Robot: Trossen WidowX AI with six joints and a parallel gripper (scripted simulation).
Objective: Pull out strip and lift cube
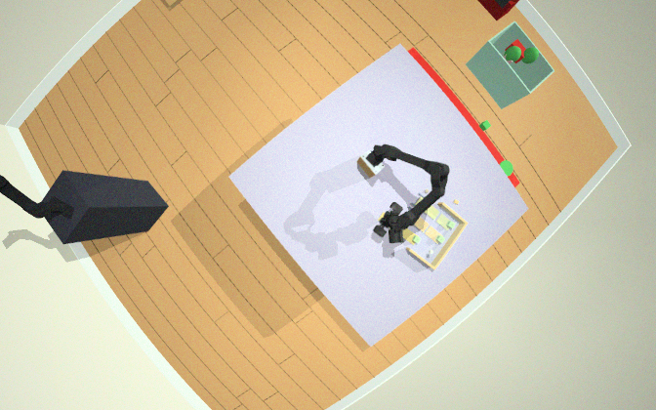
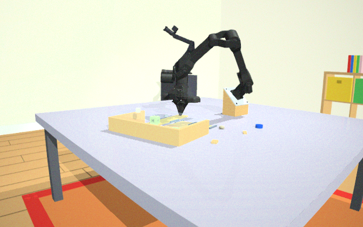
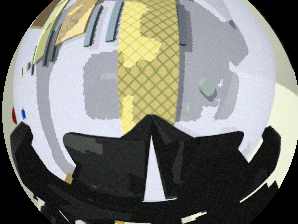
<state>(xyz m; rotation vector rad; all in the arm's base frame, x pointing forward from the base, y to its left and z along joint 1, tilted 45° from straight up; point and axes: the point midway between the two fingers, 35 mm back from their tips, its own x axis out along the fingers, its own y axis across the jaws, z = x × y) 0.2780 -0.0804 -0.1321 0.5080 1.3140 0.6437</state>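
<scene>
Right now my gripper tip is 10 cm short of the tan strip and 2 cm to the right of it. From my gripper tip the other things lie so: blue disc (7 cm behind, 38 cm to the left).
</scene>
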